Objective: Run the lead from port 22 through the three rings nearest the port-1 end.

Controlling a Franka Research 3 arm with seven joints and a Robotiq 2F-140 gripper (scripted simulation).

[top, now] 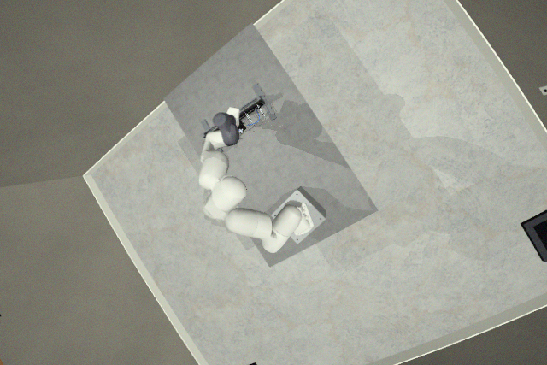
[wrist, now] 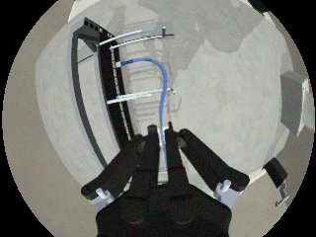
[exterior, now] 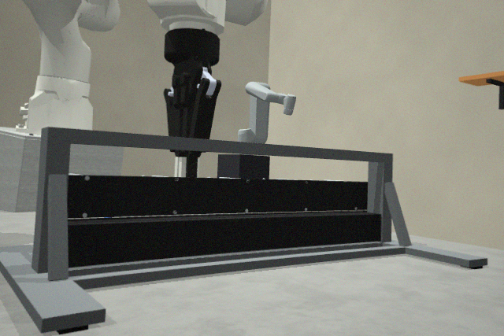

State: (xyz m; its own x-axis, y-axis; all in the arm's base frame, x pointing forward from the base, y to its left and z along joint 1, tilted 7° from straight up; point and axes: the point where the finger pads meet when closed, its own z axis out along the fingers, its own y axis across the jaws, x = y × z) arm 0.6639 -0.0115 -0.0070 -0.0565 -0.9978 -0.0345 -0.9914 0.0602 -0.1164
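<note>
My hand is 10 cm short of the rack, 4 cm to the right of it and 2 cm above it.
</note>
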